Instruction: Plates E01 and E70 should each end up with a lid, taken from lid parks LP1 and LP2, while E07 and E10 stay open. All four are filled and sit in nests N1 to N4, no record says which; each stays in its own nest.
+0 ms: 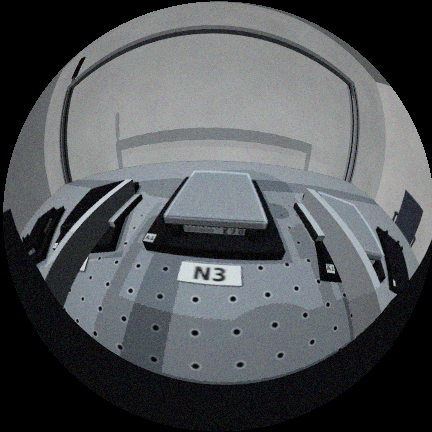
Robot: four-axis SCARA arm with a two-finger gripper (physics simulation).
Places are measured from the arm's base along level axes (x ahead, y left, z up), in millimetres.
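Where they show: gripper, fingertip midpoint: (216, 189).
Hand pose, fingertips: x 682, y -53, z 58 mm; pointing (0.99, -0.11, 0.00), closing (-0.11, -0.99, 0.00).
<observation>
After its pixels a point has its place.
A pale lid (215, 197) @(z 41, x 701, y -54 mm) lies flat on the plate in the black nest behind the N3 tag (210, 273) @(z 15, x 633, y -48 mm). The plate's front label (215, 230) @(z 29, x 666, y -53 mm) shows under the lid's edge; it is partly shaded and seems to end in 70. My gripper (216, 189) @(z 58, x 682, y -53 mm) is open, with one finger standing wide on each side of the lidded plate and a gap on both sides. At the right, another pale lid-like top (354, 222) @(z 41, x 655, y -223 mm) shows partly behind my right finger, above a black base with an A1 mark (330, 268) @(z 25, x 615, y -147 mm). Labels of the side objects cannot be read.
A black holder (92, 202) @(z 38, x 706, y 116 mm) stands at the left, partly behind my left finger. Dark racks stand at the far left (45, 232) @(z 25, x 642, y 244 mm) and far right (395, 260) @(z 23, x 565, y -344 mm). The deck (215, 317) @(z 13, x 599, y -51 mm) has rows of holes. A dark blue chair-like object (409, 212) is beyond the right edge.
</observation>
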